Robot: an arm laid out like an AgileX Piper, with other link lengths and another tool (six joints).
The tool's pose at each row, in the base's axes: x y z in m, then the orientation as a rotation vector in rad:
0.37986, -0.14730, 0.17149, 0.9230, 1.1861, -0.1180
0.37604, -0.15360, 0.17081, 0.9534, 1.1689, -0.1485
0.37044, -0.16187, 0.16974, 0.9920, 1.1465, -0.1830
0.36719, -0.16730, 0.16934, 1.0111, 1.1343, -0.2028
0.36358, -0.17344, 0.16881, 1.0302, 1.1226, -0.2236
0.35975, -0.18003, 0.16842, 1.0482, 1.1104, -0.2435
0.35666, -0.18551, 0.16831, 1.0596, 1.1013, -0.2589
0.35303, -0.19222, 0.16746, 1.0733, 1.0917, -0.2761
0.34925, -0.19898, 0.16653, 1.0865, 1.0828, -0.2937
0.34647, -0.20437, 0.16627, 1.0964, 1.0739, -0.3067
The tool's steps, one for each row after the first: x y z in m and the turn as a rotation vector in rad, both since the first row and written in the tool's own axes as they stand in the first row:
-0.00337, -0.00645, 0.00134, 0.0375, -0.0193, 0.0010
-0.00789, -0.01533, 0.00265, 0.0833, -0.0423, 0.0052
-0.01093, -0.02076, 0.00385, 0.1073, -0.0553, 0.0059
-0.01428, -0.02691, 0.00524, 0.1320, -0.0680, 0.0058
-0.01800, -0.03339, 0.00679, 0.1555, -0.0810, 0.0059
-0.02123, -0.03861, 0.00816, 0.1717, -0.0912, 0.0046
-0.02453, -0.04532, 0.00990, 0.1907, -0.1019, 0.0034
-0.02785, -0.05218, 0.01156, 0.2096, -0.1120, 0.0015
-0.03080, -0.05727, 0.01309, 0.2236, -0.1214, 0.0010

